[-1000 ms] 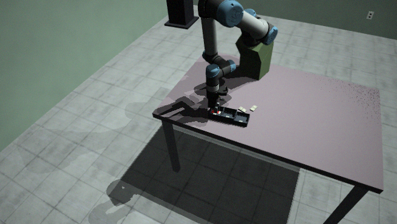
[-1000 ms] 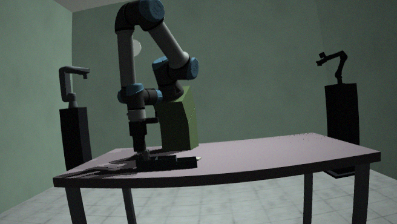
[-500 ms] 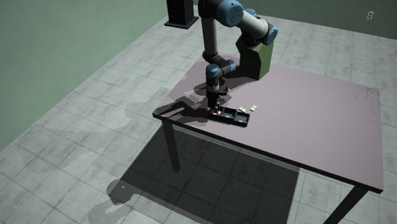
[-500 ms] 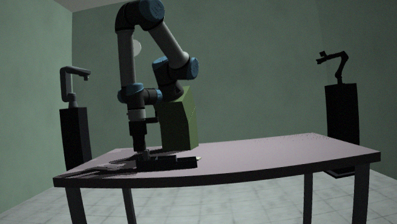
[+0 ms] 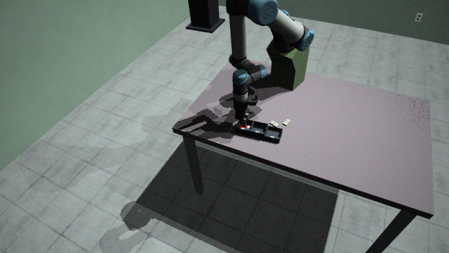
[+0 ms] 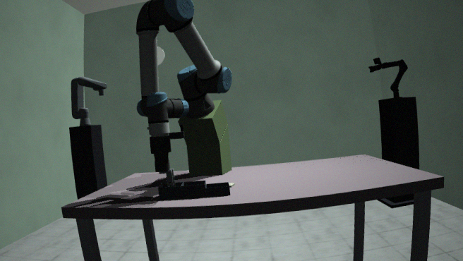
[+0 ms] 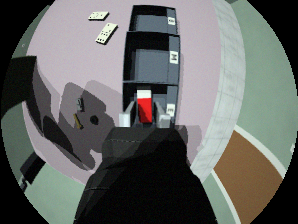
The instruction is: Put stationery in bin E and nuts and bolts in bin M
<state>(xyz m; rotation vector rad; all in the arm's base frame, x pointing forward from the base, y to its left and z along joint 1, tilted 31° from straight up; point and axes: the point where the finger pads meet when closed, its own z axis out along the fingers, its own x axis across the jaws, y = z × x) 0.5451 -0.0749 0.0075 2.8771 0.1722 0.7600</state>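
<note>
Right now my hand is 1 cm to the right of the red item and 4 cm above it. From my hand the other things lie so: yellow thing: 16 cm behind, 6 cm to the right, 5 cm below; small grey object: 14 cm behind, 1 cm to the right, 4 cm below.
</note>
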